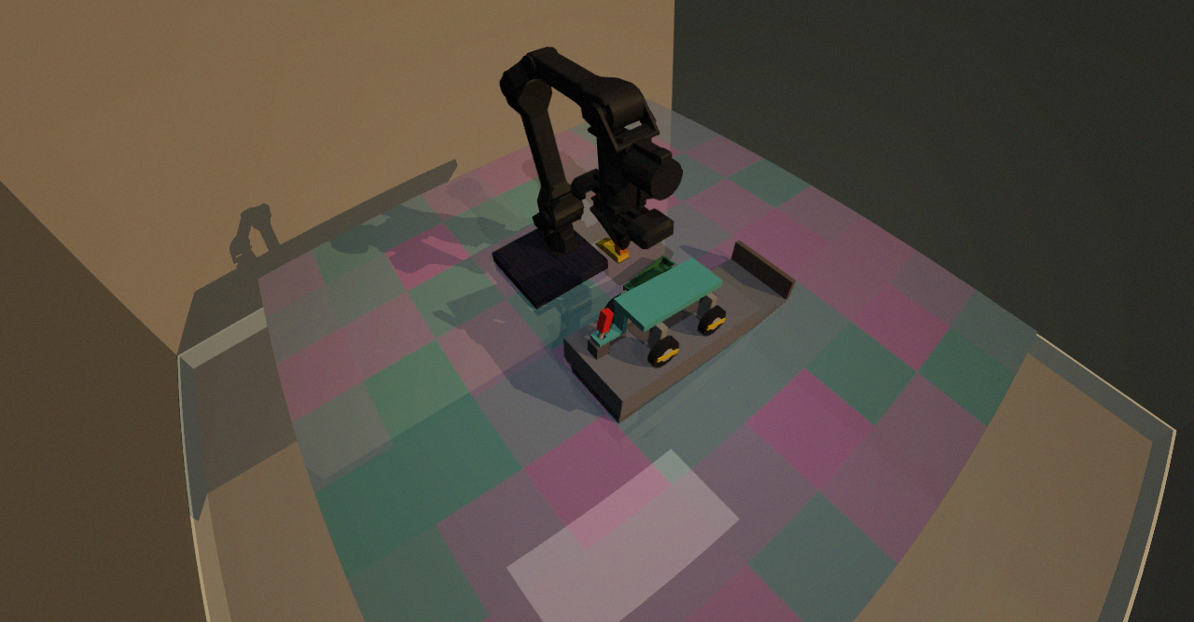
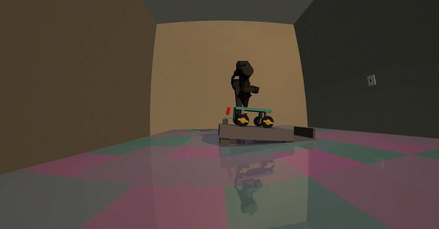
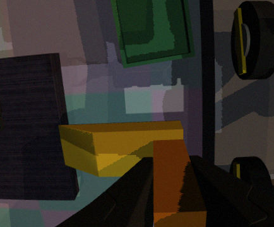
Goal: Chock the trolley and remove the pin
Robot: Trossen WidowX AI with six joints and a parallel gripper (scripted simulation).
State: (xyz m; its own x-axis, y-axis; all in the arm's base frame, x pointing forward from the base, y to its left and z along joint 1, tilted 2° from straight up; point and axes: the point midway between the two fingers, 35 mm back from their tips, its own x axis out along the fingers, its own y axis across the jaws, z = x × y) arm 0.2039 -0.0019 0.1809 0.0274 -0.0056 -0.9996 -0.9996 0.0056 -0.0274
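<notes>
The red-headed stop pin is 10 cm ahead of my gripper tip, 12 cm to the right of it and 4 cm below it. The rest, counted from my gripper tip: trolley: 12 cm ahead, 5 cm below; then yellow chock: 2 cm behind, 1 cm below; then grey ramp: 12 cm ahead, 12 cm below.
</notes>
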